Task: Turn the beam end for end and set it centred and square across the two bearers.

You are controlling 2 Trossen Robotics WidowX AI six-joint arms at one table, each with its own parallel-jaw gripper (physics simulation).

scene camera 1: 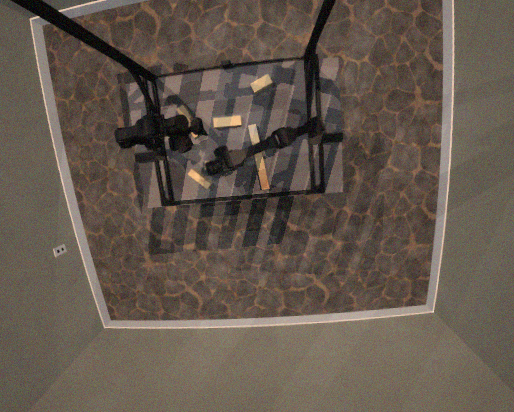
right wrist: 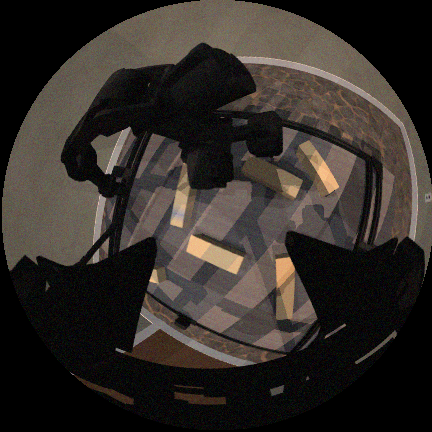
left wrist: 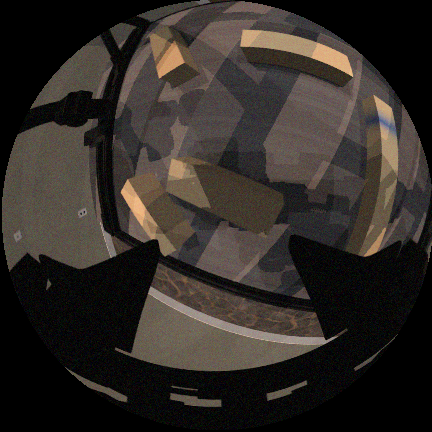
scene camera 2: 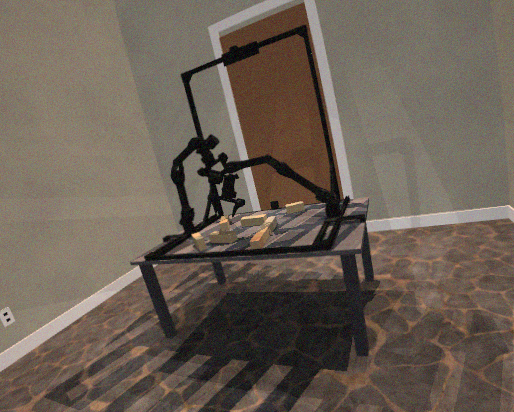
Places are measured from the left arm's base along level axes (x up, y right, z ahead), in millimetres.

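Where they show: left gripper, between the fingertips: (right wrist: 250, 156) (left wrist: 225, 244) (scene camera 2: 224, 215); right gripper, between the fingertips: (scene camera 1: 200, 139) (right wrist: 222, 241); left arm's base, origin of its link: (scene camera 1: 315, 126) (right wrist: 122, 189) (scene camera 2: 334, 215); right arm's base, origin of its link: (scene camera 1: 157, 142) (left wrist: 104, 107) (scene camera 2: 190, 231).
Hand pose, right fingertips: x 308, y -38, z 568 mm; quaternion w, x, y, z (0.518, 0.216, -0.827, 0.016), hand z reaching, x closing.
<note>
Each offset is from my right fingertips to the centre of the thing.
The long pale beam {dx -305, dy -108, dz -241 mm} (scene camera 1: 260, 167) (scene camera 2: 262, 233) (left wrist: 385, 165) (right wrist: 182, 202) lies on the table, with a blue mark near one end. Two parallel blocks, apart, look like the bearers: one {dx -303, dy +105, dz -85 mm} (scene camera 1: 227, 121) (scene camera 2: 253, 219) (left wrist: 295, 54) (right wrist: 215, 254) near the middle, the other {dx -303, dy -135, dz -4 mm} (scene camera 2: 223, 237) (left wrist: 225, 195) (right wrist: 272, 177) hidden under the left arm in scene camera 1. The beam lies beside them. My left gripper (scene camera 2: 234, 210) (left wrist: 225, 244) is open and empty above the second block. My right gripper (scene camera 1: 201, 132) (right wrist: 222, 241) is open and empty, high above the table.
Other loose blocks lie around: one {dx -295, dy -195, dz +110 mm} (scene camera 1: 199, 178) (scene camera 2: 198, 241) (left wrist: 156, 215) (right wrist: 317, 168) beside the second bearer, one {dx -303, dy +285, dz -290 mm} (scene camera 1: 261, 83) (scene camera 2: 295, 207) farther off, and one {dx -302, dy +130, dz +130 mm} (left wrist: 172, 57) (right wrist: 285, 287) below the right arm. The left arm crosses over the beam in scene camera 1. A black frame edges the table.
</note>
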